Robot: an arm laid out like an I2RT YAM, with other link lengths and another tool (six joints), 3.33 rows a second.
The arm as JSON. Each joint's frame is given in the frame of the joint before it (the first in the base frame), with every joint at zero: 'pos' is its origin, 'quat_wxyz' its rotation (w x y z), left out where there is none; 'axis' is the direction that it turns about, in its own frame. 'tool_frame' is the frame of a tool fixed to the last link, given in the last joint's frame.
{
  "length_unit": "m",
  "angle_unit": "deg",
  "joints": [
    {
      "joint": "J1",
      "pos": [
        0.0,
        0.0,
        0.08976
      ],
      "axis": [
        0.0,
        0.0,
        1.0
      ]
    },
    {
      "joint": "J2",
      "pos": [
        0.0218,
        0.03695,
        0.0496
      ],
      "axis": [
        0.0,
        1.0,
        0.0
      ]
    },
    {
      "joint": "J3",
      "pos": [
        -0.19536,
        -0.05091,
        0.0
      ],
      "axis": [
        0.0,
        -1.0,
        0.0
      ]
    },
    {
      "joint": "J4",
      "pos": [
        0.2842,
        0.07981,
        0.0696
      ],
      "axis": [
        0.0,
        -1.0,
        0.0
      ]
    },
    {
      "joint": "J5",
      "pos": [
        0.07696,
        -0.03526,
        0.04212
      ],
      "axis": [
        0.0,
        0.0,
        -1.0
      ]
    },
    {
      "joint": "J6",
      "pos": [
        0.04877,
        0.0,
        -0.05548
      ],
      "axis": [
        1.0,
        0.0,
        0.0
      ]
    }
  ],
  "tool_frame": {
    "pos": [
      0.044,
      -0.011,
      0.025
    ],
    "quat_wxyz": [
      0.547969,
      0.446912,
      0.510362,
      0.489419
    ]
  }
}
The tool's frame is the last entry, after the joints.
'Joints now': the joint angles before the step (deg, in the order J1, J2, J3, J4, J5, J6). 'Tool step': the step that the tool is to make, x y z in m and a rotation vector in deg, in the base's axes. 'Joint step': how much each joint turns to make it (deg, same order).
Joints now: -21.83, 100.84, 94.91, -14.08, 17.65, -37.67
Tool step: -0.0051, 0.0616, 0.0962, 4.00, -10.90, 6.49
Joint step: 6.53, -2.15, 12.98, -8.15, -2.04, 7.26
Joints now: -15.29, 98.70, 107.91, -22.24, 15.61, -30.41
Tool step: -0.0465, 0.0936, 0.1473, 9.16, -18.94, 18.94
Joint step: 8.87, 3.81, 29.65, -10.93, -11.33, 11.59
